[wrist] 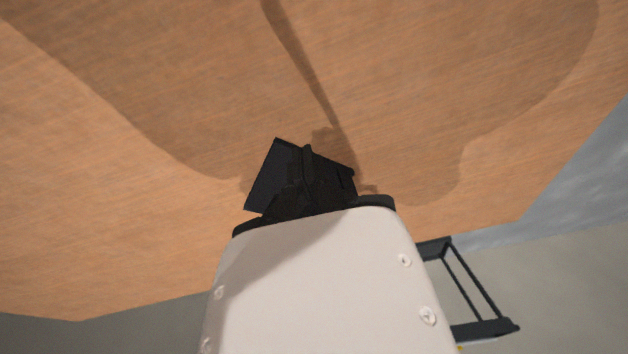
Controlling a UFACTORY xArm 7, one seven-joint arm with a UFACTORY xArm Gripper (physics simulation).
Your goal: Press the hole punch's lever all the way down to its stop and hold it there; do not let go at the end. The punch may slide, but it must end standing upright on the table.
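Places are measured from the arm's base along level axes (x ahead, y left, z up), in centimetres.
Pixels of known places: gripper, between the fingertips: point(305, 157).
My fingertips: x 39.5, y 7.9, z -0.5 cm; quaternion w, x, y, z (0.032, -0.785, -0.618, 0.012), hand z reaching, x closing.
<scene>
Behind a point stands the place of what it marks.
The black hole punch point(270, 175) {x 41.6, y 2.2, z -3.4 cm} is in the middle of the wrist view, on the wooden table point(125, 240) {x 41.7, y -25.8, z -4.6 cm}. Its flat, dark bluish top plate shows to the left of the fingers, and a dark part reaches out to their right. My gripper point(305, 157) {x 39.5, y 7.9, z -0.5 cm} is shut with nothing between its fingers. The closed black fingertips are over the punch and look to be against it, but the contact point is too dark to make out. The white gripper body and the fingers hide the punch's lower part, so how far down the lever is cannot be told.
A dark frame-like stand point(485, 327) with thin bars is at the lower right, beyond the table edge. A small yellow bit shows below it. Grey floor lies past the table's right and lower edges. Broad arm shadows fall across the wood.
</scene>
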